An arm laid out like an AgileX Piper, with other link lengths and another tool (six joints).
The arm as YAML. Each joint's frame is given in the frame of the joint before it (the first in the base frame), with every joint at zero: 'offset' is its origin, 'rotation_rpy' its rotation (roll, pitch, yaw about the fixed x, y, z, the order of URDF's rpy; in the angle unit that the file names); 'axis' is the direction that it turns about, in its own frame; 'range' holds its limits. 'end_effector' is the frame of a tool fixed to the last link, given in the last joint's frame.
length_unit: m
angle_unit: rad
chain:
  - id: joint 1
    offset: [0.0, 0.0, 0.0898]
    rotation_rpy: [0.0, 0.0, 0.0]
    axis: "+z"
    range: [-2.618, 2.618]
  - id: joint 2
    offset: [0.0, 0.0, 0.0]
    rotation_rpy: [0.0, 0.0, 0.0]
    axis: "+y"
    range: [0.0, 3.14]
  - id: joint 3
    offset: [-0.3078, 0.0, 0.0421]
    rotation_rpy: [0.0, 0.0, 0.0]
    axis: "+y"
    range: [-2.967, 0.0]
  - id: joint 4
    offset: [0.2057, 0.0, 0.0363]
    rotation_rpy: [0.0, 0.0, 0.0]
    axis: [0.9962, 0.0, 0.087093]
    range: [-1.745, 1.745]
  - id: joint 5
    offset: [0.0, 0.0, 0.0]
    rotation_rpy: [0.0, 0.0, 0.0]
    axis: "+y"
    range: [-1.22, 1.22]
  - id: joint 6
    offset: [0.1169, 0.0, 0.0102]
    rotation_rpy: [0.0, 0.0, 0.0]
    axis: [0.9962, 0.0, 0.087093]
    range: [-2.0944, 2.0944]
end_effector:
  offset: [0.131, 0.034, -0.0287]
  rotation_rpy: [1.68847, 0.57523, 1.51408]
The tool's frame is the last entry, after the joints.
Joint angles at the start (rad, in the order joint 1, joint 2, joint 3, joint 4, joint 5, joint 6): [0.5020 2.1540 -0.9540 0.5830 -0.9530 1.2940]
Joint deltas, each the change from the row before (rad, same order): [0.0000 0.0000 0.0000 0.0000 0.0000 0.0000]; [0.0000 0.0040 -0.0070 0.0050 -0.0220 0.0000]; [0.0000 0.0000 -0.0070 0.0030 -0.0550 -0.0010]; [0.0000 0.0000 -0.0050 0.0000 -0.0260 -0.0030]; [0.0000 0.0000 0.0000 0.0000 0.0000 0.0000]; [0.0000 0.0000 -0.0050 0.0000 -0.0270 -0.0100]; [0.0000 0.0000 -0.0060 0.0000 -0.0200 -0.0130]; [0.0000 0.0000 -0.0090 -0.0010 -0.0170 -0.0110]
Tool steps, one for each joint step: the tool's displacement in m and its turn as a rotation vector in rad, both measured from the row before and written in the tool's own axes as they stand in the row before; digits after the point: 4 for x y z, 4 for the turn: [0.0000 0.0000 0.0000 0.0000 0.0000 0.0000]; [0.0036 0.0047 -0.0001 -0.0206 0.0143 0.0011]; [0.0108 0.0111 -0.0034 -0.0462 0.0395 -0.0049]; [0.0059 0.0052 -0.0013 -0.0219 0.0202 -0.0052]; [0.0000 0.0000 0.0000 0.0000 0.0000 0.0000]; [0.0059 0.0050 -0.0013 -0.0228 0.0191 -0.0120]; [0.0050 0.0039 -0.0007 -0.0182 0.0146 -0.0136]; [0.0056 0.0038 -0.0003 -0.0170 0.0159 -0.0107]
